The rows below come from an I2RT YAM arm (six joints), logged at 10 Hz.
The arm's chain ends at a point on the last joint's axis. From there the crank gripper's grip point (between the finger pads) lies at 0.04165 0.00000 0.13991 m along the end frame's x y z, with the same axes.
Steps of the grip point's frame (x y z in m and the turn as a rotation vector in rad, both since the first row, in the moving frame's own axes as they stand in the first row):
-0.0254, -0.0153, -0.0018, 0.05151, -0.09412, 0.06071
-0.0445, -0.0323, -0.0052, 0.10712, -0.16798, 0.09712
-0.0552, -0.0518, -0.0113, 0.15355, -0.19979, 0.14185
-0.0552, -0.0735, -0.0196, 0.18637, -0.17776, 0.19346
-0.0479, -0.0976, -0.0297, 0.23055, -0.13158, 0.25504
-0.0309, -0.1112, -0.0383, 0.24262, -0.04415, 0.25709
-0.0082, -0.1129, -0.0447, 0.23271, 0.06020, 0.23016
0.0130, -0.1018, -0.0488, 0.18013, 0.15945, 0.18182
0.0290, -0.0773, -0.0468, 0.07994, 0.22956, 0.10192
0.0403, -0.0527, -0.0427, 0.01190, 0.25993, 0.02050
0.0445, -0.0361, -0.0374, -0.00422, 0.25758, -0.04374
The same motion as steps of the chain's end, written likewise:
-0.0122, -0.0101, -0.0050, 0.05151, -0.09412, 0.06071
-0.0211, -0.0199, -0.0096, 0.10712, -0.16798, 0.09712
-0.0279, -0.0338, -0.0155, 0.15355, -0.19979, 0.14185
-0.0318, -0.0527, -0.0230, 0.18637, -0.17776, 0.19346
-0.0323, -0.0735, -0.0314, 0.23055, -0.13158, 0.25504
-0.0278, -0.0874, -0.0372, 0.24262, -0.04415, 0.25709
-0.0190, -0.0916, -0.0393, 0.23271, 0.06020, 0.23016
-0.0100, -0.0870, -0.0389, 0.18013, 0.15945, 0.18182
-0.0020, -0.0724, -0.0334, 0.07994, 0.22956, 0.10192
0.0057, -0.0523, -0.0273, 0.01190, 0.25993, 0.02050
0.0103, -0.0341, -0.0222, -0.00422, 0.25758, -0.04374

